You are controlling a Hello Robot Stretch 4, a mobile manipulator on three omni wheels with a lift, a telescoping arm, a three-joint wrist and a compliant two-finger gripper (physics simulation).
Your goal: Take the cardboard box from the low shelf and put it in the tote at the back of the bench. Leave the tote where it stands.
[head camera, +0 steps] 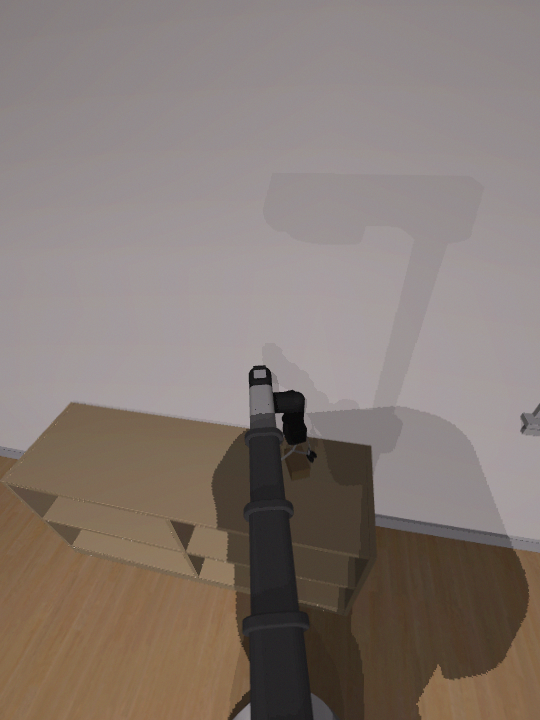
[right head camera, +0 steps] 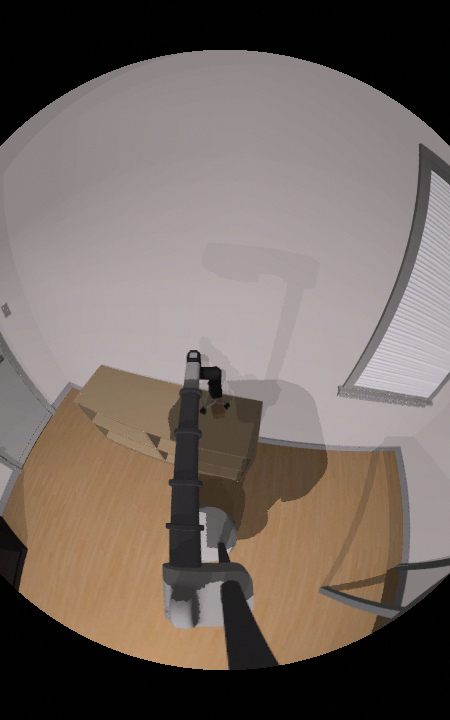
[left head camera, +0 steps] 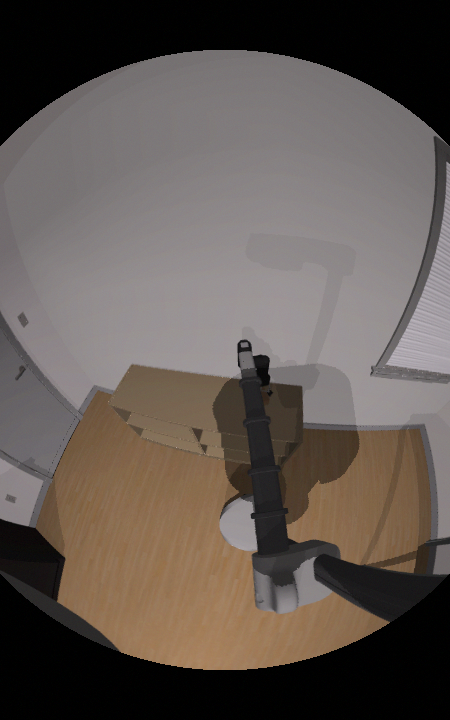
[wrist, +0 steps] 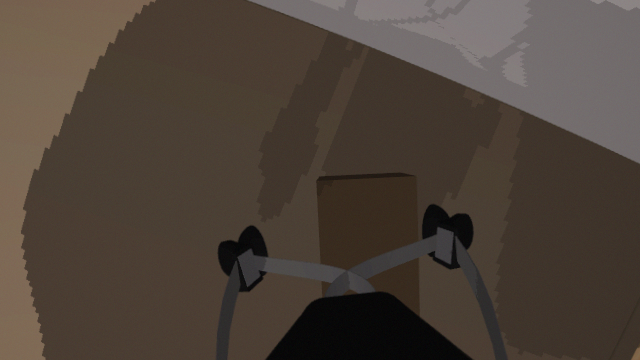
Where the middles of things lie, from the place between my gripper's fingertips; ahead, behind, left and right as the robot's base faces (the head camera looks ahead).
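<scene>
Looking at the brown cardboard box [wrist: 362, 216], I find my hand 1 cm below it and 1 cm to the left of it.
</scene>
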